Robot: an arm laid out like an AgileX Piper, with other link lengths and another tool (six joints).
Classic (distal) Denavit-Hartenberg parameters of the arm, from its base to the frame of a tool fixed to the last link. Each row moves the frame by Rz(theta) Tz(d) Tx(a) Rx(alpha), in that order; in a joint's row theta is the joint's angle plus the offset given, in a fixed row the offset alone. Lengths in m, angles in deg.
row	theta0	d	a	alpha
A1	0	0.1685	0	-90
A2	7.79	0	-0.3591	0
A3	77.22	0	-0.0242	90
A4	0	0.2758	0	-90
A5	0	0	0	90
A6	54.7	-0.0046	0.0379	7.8
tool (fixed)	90	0.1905	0	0
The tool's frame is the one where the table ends.
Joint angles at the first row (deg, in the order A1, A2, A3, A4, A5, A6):
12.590, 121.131, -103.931, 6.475, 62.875, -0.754
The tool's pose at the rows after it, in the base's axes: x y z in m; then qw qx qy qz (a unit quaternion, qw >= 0):
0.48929 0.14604 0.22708 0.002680 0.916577 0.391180 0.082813
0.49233 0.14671 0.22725 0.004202 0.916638 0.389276 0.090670
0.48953 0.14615 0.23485 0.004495 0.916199 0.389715 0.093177
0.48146 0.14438 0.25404 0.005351 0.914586 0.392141 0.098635
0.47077 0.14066 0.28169 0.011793 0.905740 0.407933 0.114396
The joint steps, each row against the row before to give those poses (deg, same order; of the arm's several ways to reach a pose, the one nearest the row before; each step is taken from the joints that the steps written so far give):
0.001, 0.001, -0.001, -0.001, -0.861, -0.103
-0.001, 0.000, 0.001, 0.001, -0.937, 0.116
0.001, -0.866, 0.002, -0.001, 0.578, 0.001
-0.001, -2.219, -0.002, 0.001, 1.606, -0.151
0.001, -3.284, -0.001, -0.001, 1.539, -1.927

